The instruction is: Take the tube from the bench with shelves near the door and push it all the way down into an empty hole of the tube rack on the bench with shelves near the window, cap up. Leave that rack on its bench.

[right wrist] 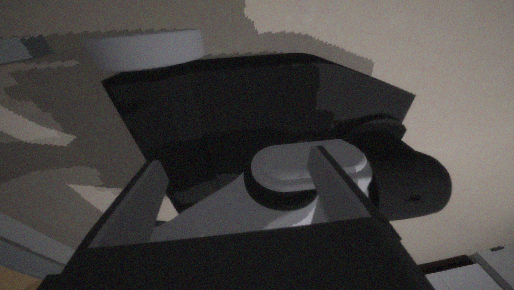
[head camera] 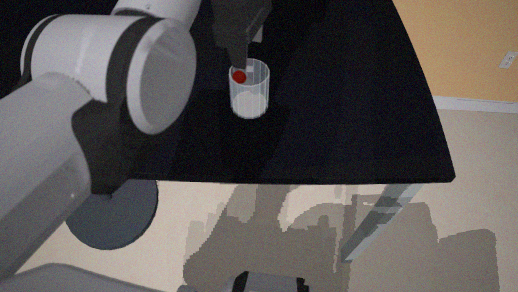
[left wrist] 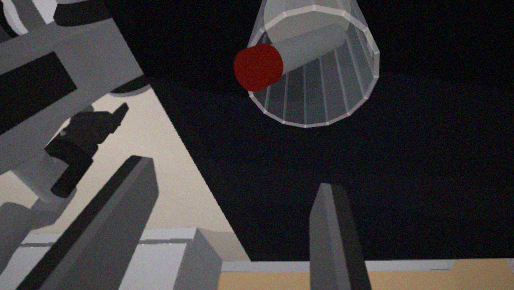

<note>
The pictures show: the left gripper, the right gripper and a red-capped tube.
The right gripper also shows in the left wrist view.
</note>
